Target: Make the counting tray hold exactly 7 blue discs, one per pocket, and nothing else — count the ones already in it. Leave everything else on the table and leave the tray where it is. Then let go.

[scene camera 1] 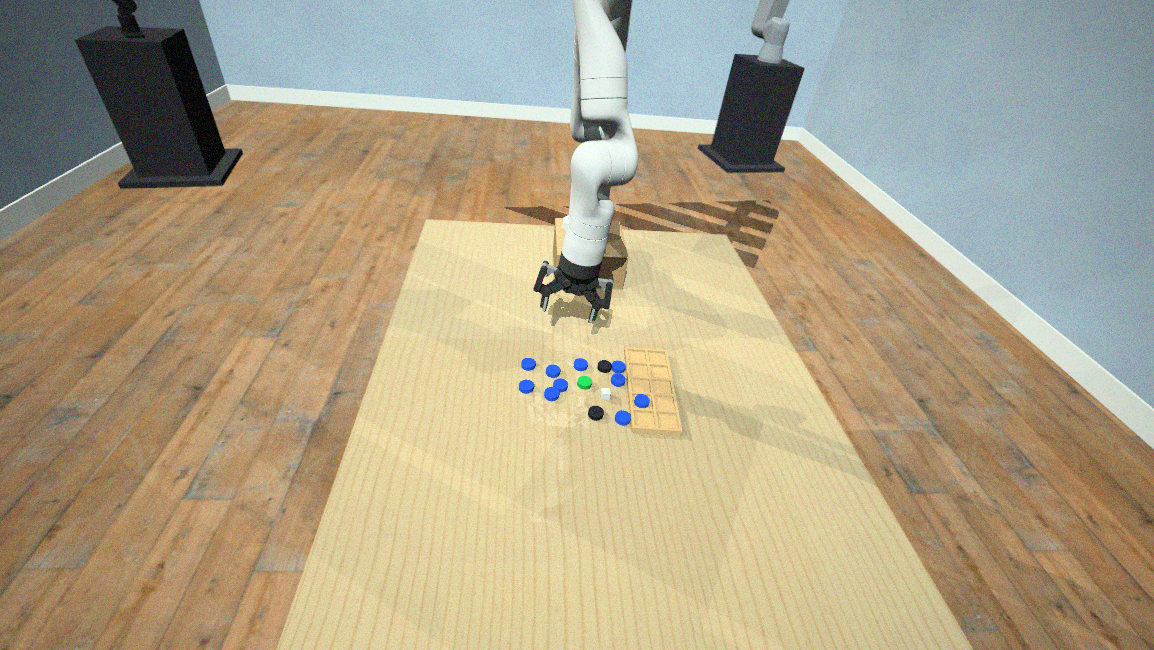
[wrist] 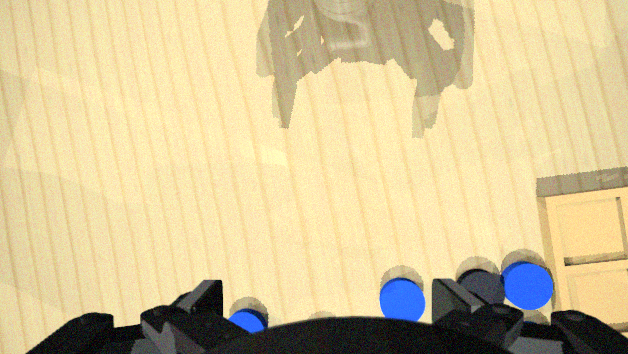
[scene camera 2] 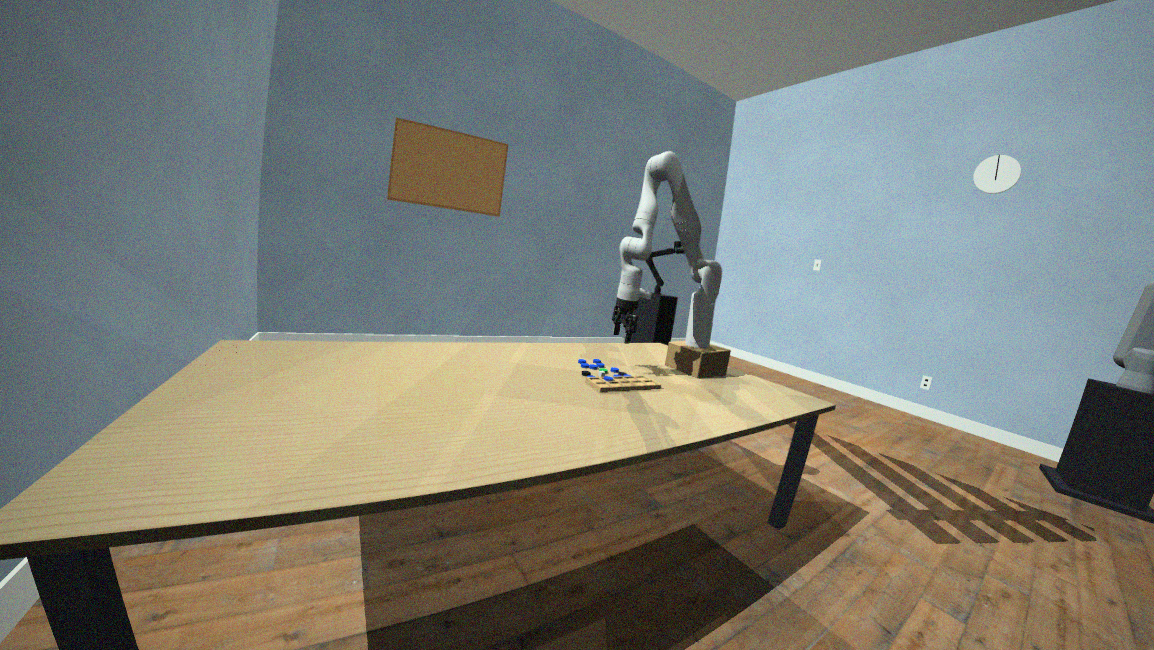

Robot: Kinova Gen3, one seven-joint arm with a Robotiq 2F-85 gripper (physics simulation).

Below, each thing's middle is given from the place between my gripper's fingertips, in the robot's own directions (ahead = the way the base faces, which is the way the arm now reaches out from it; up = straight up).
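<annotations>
Wooden counting tray point(scene camera 1: 648, 372): 100 mm below my hand, 130 mm ahead of it, 150 mm to the left of it.
</annotations>
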